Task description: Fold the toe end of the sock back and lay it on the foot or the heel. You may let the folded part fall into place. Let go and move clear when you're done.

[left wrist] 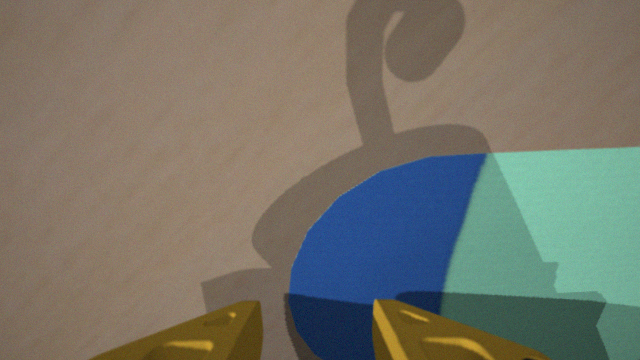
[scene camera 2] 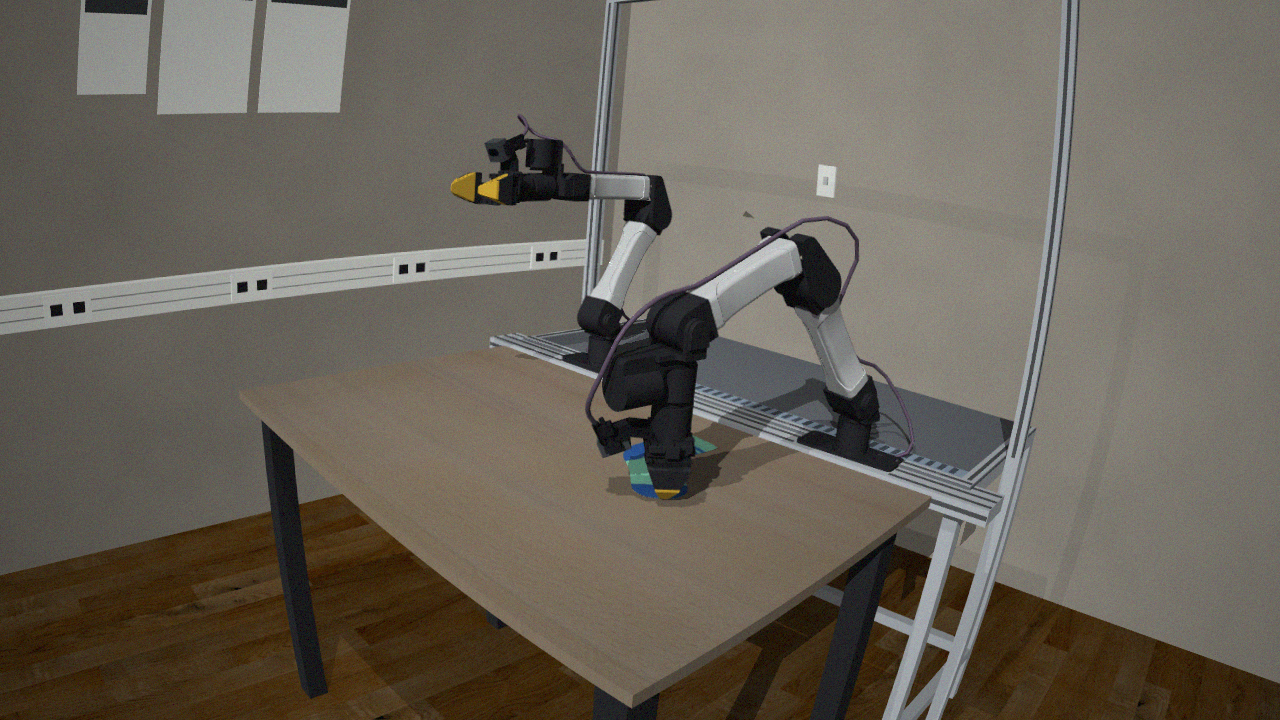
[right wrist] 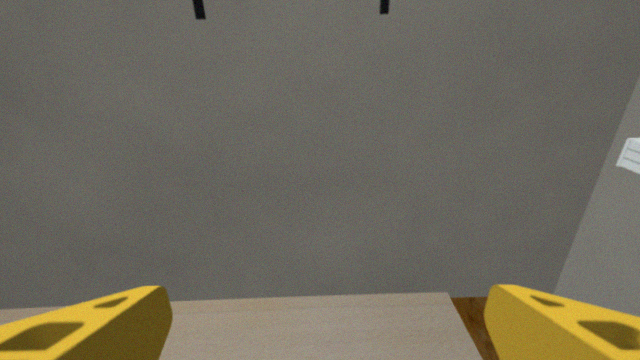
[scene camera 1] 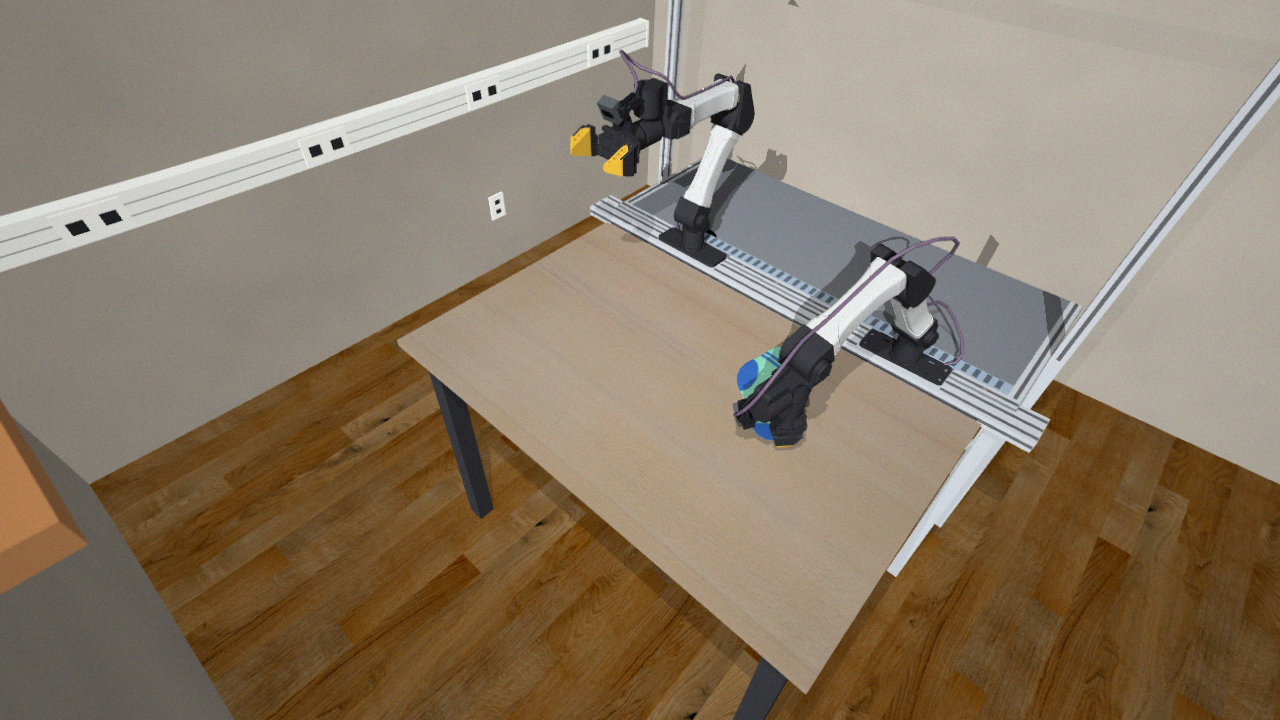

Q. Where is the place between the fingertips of the left gripper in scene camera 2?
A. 662, 492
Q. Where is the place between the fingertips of the right gripper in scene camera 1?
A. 587, 160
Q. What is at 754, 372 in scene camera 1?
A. A mint-green sock.
